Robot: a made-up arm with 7 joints.
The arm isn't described. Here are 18 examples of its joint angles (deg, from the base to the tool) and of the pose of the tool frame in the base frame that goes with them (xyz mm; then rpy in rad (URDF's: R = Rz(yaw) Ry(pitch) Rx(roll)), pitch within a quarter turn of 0, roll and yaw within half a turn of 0).
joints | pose
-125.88 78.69 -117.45 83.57 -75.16 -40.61 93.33 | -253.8 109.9 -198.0 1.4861 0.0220 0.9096
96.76 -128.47 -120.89 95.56 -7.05 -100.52 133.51 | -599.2 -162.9 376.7 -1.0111 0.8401 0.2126
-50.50 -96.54 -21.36 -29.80 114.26 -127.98 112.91 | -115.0 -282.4 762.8 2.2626 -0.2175 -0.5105
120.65 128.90 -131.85 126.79 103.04 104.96 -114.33 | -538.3 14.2 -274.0 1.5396 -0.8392 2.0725
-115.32 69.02 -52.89 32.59 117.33 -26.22 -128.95 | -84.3 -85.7 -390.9 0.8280 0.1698 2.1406
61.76 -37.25 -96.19 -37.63 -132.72 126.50 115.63 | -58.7 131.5 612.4 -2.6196 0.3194 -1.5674
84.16 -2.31 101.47 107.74 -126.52 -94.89 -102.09 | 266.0 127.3 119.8 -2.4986 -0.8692 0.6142
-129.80 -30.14 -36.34 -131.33 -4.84 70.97 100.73 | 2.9 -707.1 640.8 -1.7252 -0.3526 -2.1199
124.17 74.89 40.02 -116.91 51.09 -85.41 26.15 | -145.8 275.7 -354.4 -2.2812 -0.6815 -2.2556
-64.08 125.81 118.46 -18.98 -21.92 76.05 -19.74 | 309.2 -111.2 -381.3 0.4348 0.9870 -1.2567
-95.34 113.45 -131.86 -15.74 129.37 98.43 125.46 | -160.1 -189.5 -353.8 -0.6790 -0.2916 -2.7452
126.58 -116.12 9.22 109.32 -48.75 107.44 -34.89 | 48.7 705.1 680.4 2.2701 -0.9819 0.4305
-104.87 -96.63 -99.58 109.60 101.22 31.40 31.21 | 330.6 395.0 695.3 0.4853 0.0598 2.2037
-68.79 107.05 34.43 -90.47 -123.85 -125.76 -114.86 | 395.7 -464.8 -10.3 -2.0435 0.4824 -1.9082
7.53 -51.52 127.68 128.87 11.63 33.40 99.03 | 187.9 601.8 469.8 -3.0001 0.0671 1.7470
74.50 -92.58 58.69 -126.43 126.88 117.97 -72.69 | 339.4 442.5 713.3 -0.9827 0.5669 2.0110
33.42 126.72 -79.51 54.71 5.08 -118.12 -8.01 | -172.7 -50.6 -399.5 2.2474 -0.5747 1.4776
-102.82 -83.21 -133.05 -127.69 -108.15 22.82 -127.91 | 676.4 205.1 567.0 1.2636 0.0194 -0.3139
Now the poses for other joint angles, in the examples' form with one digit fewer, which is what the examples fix.
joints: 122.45 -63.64 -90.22 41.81 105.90 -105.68 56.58
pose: -13 97 786 0.765 -0.642 -3.012
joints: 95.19 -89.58 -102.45 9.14 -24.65 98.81 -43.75
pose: -169 -68 845 2.684 -1.118 -1.945
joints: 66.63 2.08 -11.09 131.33 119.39 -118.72 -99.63
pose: 410 454 362 -0.549 0.953 1.214
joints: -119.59 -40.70 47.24 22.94 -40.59 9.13 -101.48
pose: -45 -196 581 0.200 -0.943 0.933
